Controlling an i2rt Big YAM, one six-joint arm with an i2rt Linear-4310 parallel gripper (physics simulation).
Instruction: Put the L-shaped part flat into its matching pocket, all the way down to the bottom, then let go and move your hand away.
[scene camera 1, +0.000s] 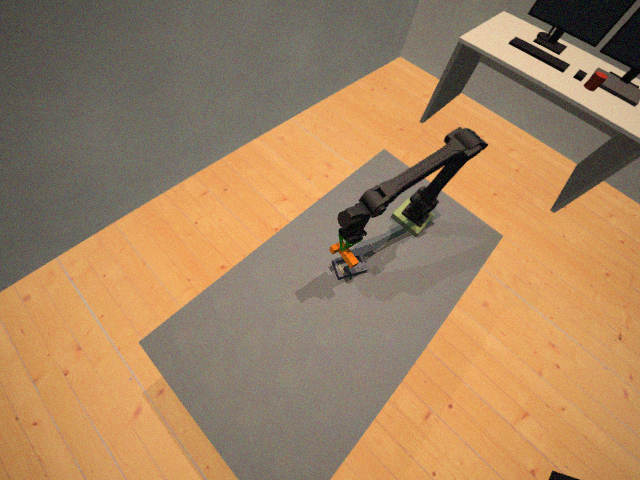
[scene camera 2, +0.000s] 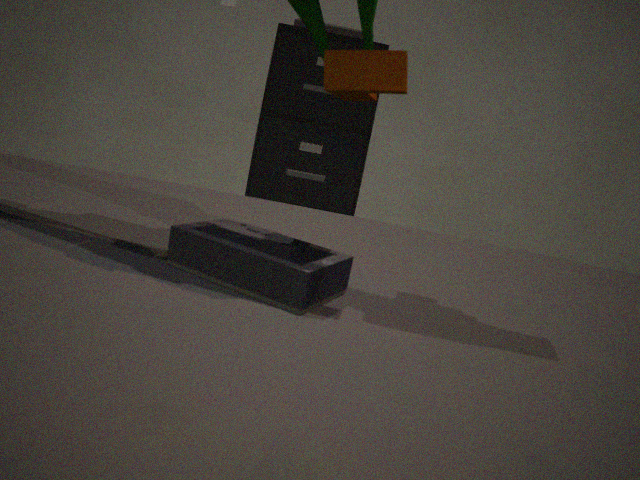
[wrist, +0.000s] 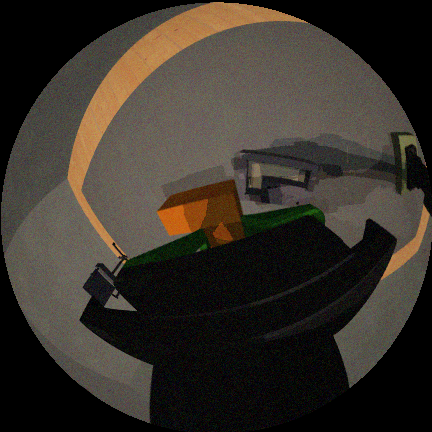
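Pixels of known places: gripper, fingertip midpoint: (scene camera 1: 343, 248) (scene camera 2: 350, 65) (wrist: 223, 228); arm's base at its link origin: (scene camera 1: 414, 215).
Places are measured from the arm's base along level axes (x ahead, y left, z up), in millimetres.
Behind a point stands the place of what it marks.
The orange L-shaped part (scene camera 1: 347, 256) @[x 507, y -97, z 169 mm] (scene camera 2: 365, 71) @[x 493, y -164, z 154 mm] (wrist: 215, 207) @[x 477, y -152, z 167 mm] is held up in the air and looks about level. My gripper (scene camera 1: 343, 243) @[x 487, y -129, z 160 mm] (scene camera 2: 345, 47) @[x 487, y -129, z 160 mm] (wrist: 223, 228) @[x 487, y -129, z 160 mm] is shut on it with its green fingers. The grey pocket box (scene camera 1: 336, 271) @[x 514, y -112, z -8 mm] (scene camera 2: 242, 268) @[x 433, y -130, z -15 mm] (wrist: 287, 195) @[x 441, y -54, z -1 mm] stands on the mat, its pocket open upward with a pale floor. In scene camera 2, the part hangs high above the box and toward its right end. In the wrist view, the box shows to the right of and beyond the part. The fingers hide some of the part.
The arm's base sits on a pale green plate (scene camera 1: 397, 217) @[x 72, y -60, z -6 mm] (wrist: 398, 170) @[x 78, y 5, z -18 mm] at the back of the grey mat (scene camera 1: 289, 361) @[x 921, y -20, z -37 mm]. A dark cabinet (scene camera 2: 305, 124) stands behind the box in scene camera 2. A white desk (scene camera 1: 496, 36) stands at the upper right.
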